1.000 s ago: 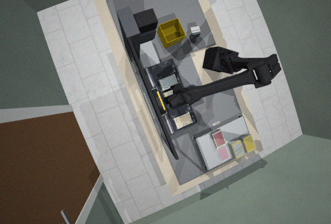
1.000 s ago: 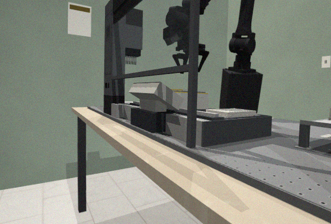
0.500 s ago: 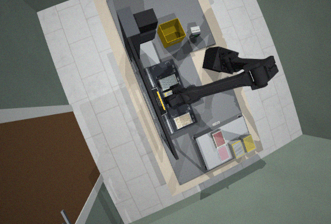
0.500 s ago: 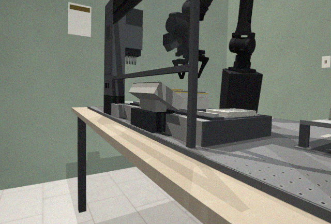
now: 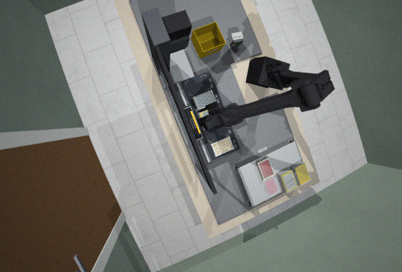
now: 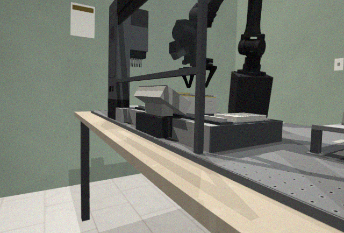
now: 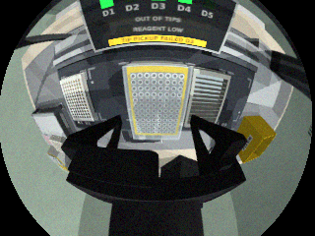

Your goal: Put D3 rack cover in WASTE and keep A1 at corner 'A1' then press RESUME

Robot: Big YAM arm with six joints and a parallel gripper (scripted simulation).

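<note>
Right now the clear cover is 4 cm below my hand. Round my hand: gantry post: 14 cm ahead, 28 cm to the left, 8 cm above; cream plate: 4 cm behind, 20 cm to the left, 9 cm below; yellow-framed tip rack: 1 cm to the right, 6 cm below.
</note>
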